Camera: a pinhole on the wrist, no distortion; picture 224 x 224 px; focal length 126.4 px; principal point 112.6 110.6 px. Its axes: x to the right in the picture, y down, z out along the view. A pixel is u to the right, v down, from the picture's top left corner.
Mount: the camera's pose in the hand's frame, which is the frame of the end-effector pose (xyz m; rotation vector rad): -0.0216 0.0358 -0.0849 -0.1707 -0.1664 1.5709
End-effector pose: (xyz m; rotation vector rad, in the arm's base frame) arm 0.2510 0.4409 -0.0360 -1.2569 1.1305 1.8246
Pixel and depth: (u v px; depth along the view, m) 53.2 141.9 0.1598
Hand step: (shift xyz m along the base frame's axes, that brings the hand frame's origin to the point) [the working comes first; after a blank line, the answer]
In the camera's frame: -0.0751 0.0396 0.1598

0.0407 0.0705 0.0877
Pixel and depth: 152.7 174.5 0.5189
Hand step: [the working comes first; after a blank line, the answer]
In the camera's frame: 0.1646 0.2623 0.5189

-0.1827 0.2333 0.4873
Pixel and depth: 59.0 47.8 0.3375
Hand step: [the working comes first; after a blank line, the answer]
In the camera's frame: -0.1431 -0.1677 0.3375

-0.0425 0.3016 -0.0495
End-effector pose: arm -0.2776 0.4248 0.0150 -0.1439 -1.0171 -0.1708
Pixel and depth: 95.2 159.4 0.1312
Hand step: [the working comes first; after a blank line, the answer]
In the camera's frame: -0.0181 0.0507 0.1312

-0.0743 0.0311 -0.0683
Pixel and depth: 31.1 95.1 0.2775
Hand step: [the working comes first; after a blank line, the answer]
In the camera's frame: -0.1789 -0.0340 0.2775

-0.2149 -0.0971 0.0668
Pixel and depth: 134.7 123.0 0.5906
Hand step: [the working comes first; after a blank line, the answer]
In the camera's frame: 0.1033 0.0579 0.5906

-0.4749 0.2472 0.0682
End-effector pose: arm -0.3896 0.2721 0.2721 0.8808 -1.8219 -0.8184
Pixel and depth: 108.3 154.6 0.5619
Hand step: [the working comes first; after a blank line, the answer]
In the camera's frame: -0.0191 0.1956 0.5619

-0.2873 0.3553 -0.2835
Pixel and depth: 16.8 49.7 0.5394
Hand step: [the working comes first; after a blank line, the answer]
In the camera's frame: -0.4088 -0.2599 0.5394

-0.4151 -0.2128 -0.4274
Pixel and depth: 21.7 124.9 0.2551
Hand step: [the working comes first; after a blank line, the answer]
In the camera's frame: -0.1835 0.0289 0.2551

-0.0807 0.0350 -0.2232
